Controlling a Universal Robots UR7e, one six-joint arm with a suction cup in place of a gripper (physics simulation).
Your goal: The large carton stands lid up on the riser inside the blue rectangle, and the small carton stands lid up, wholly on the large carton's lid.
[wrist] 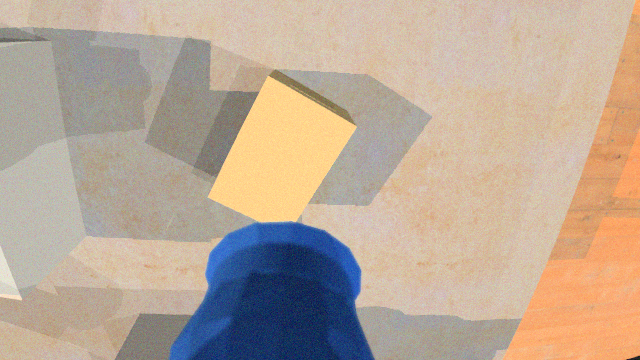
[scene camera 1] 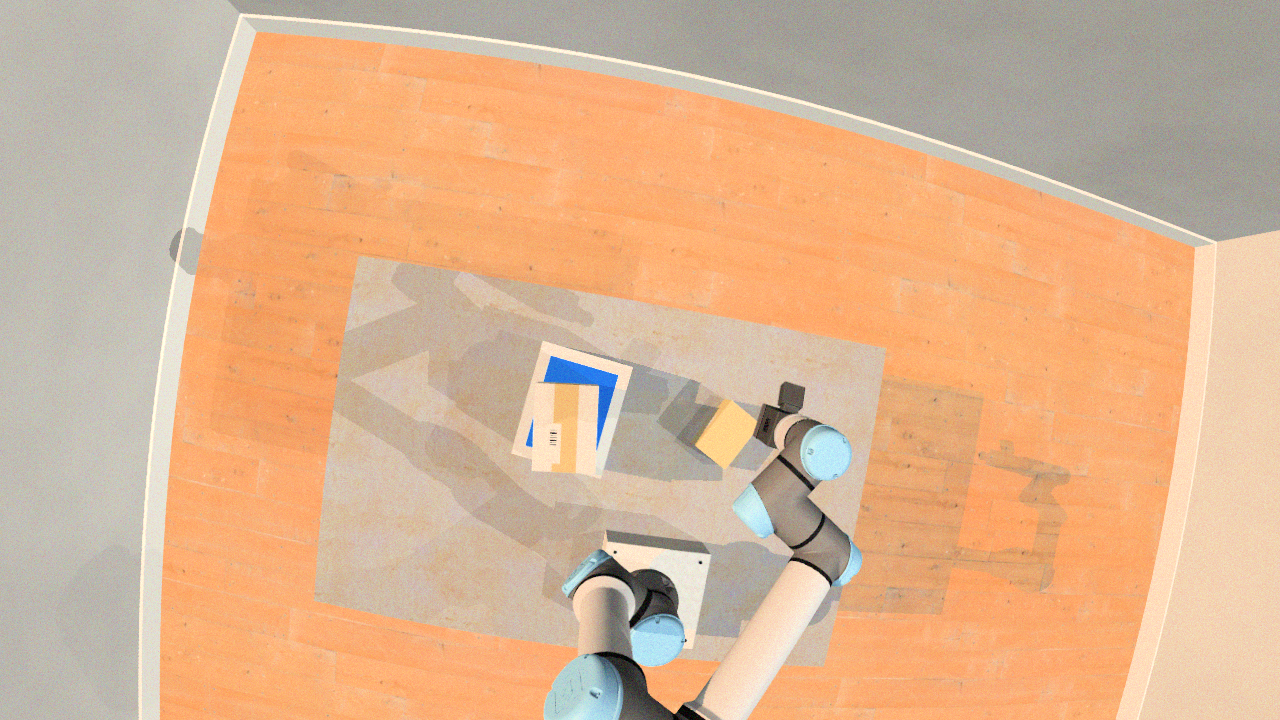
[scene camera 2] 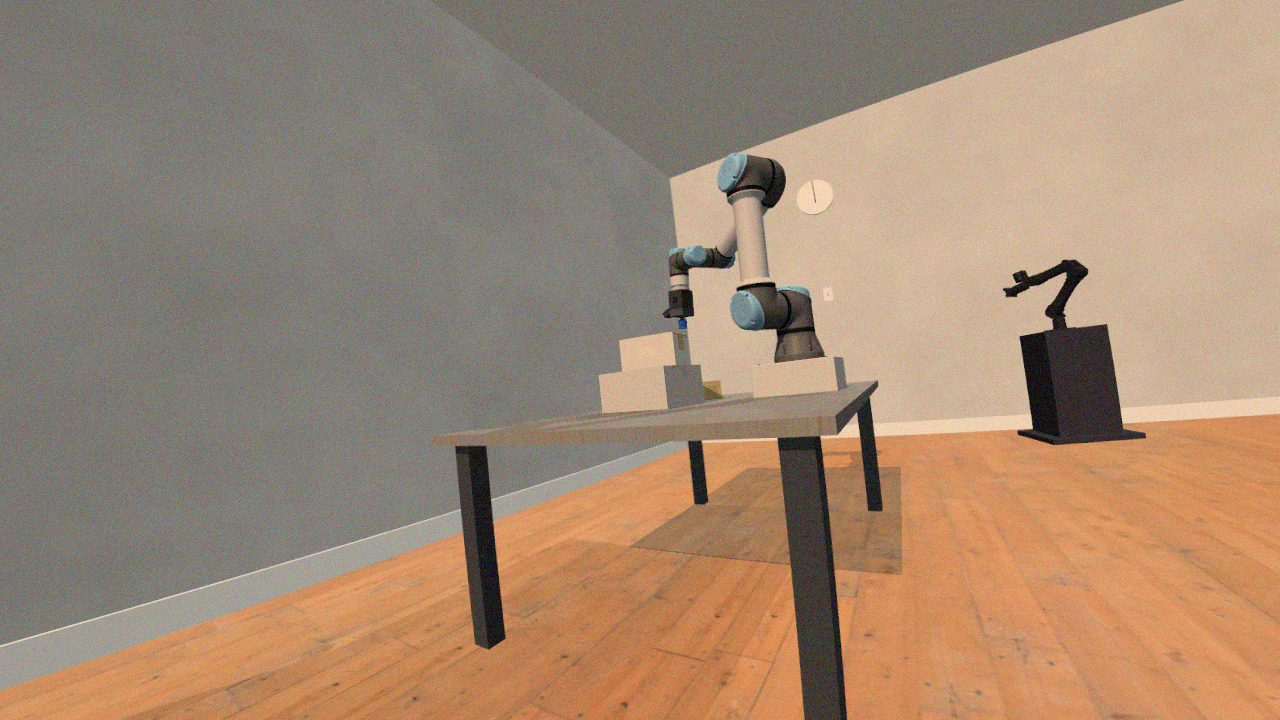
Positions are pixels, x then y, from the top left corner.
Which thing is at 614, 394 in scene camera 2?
A riser.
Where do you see a riser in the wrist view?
At 48, 222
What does the large carton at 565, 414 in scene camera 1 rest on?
A riser.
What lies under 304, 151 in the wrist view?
A small carton.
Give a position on my suction cup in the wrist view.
270, 283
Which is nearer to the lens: the large carton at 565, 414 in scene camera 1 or the small carton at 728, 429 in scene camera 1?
The large carton.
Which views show the riser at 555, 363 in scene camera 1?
The wrist view, scene camera 1 and scene camera 2: all of them.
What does the small carton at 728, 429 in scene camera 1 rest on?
The table.
